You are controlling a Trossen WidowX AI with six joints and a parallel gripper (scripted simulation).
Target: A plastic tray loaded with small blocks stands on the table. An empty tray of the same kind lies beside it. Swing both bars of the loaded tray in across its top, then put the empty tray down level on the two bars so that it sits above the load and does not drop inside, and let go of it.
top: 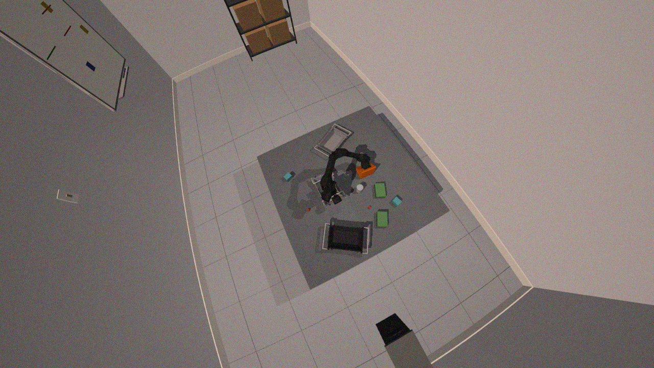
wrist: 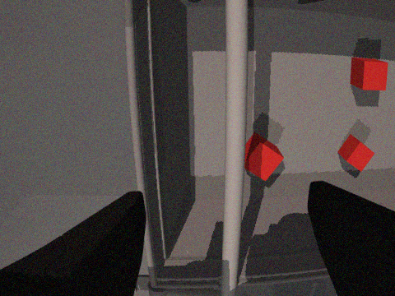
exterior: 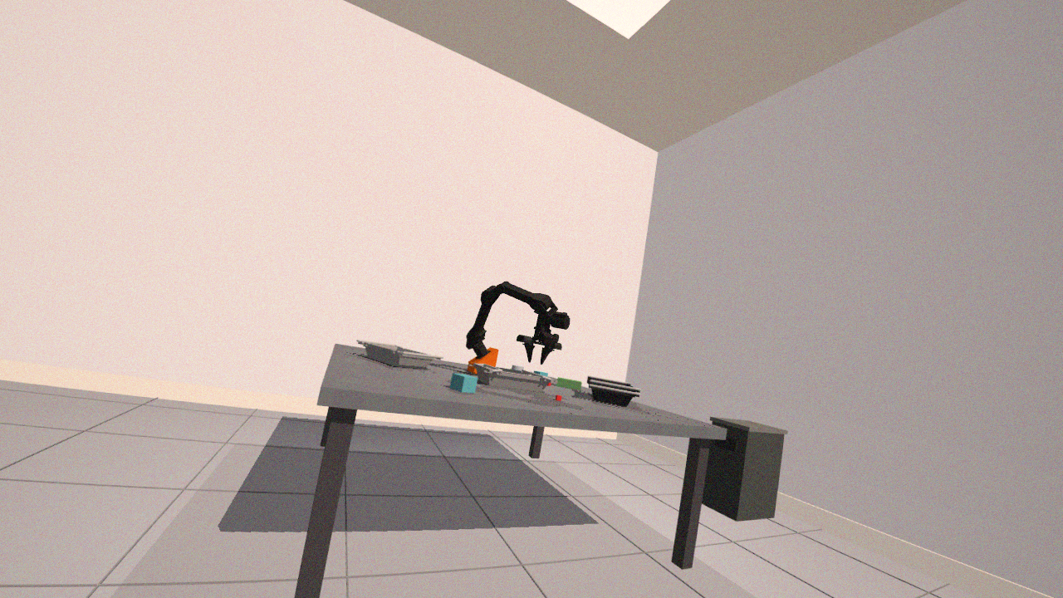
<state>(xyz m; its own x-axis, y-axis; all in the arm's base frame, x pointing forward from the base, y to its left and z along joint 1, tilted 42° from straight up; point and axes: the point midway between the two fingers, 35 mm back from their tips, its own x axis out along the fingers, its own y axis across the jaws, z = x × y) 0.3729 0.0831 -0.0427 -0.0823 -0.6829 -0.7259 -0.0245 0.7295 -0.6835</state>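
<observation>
Right now my gripper tip is 260 mm past the grey tray, 500 mm to the left of it and 60 mm above it.
</observation>
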